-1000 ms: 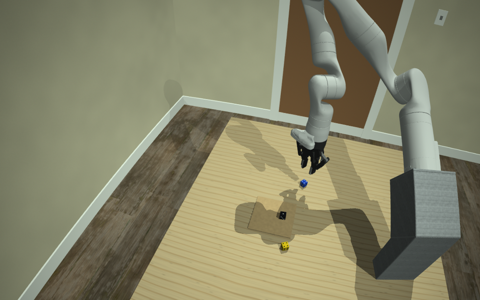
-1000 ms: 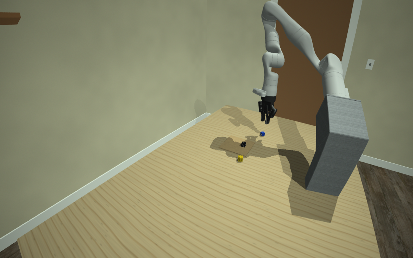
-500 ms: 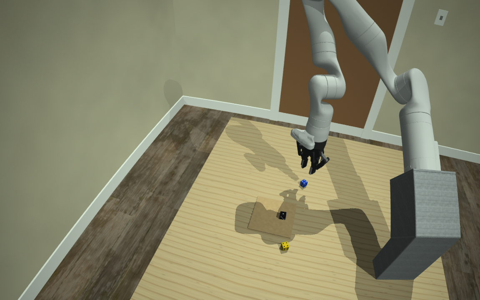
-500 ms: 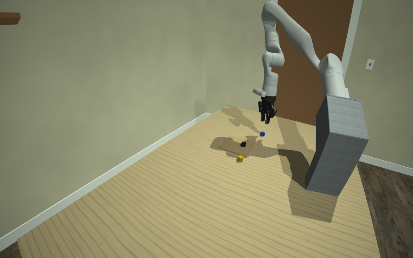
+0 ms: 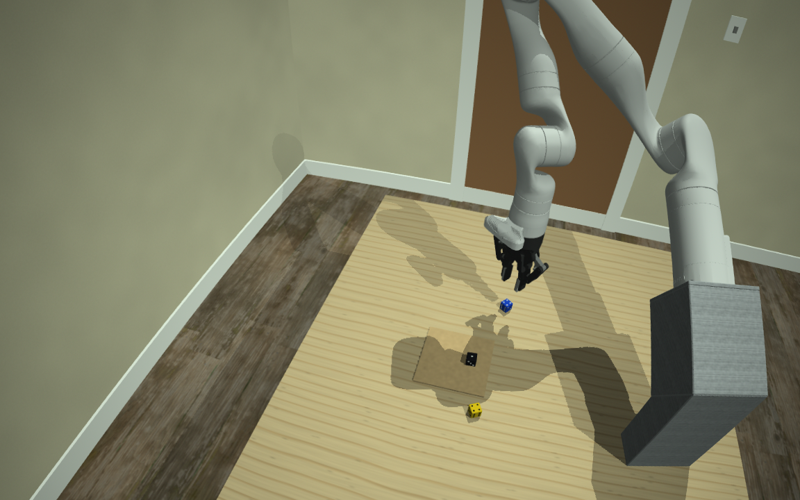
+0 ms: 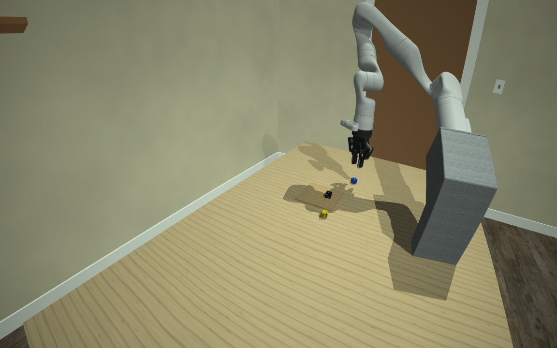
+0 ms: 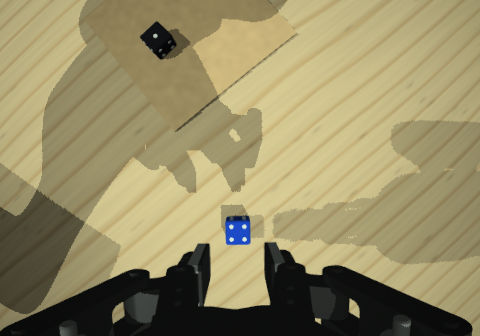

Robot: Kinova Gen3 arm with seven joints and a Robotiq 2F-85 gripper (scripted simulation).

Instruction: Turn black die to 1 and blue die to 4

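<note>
My gripper is now 9 cm above the blue die. From my hand the other things lie so: yellow die: 27 cm to the left, 9 cm below, 5 cm ahead; black die: 16 cm to the left, 8 cm below, 7 cm ahead; tan mat: 16 cm to the left, 10 cm ahead, 9 cm below.
</note>
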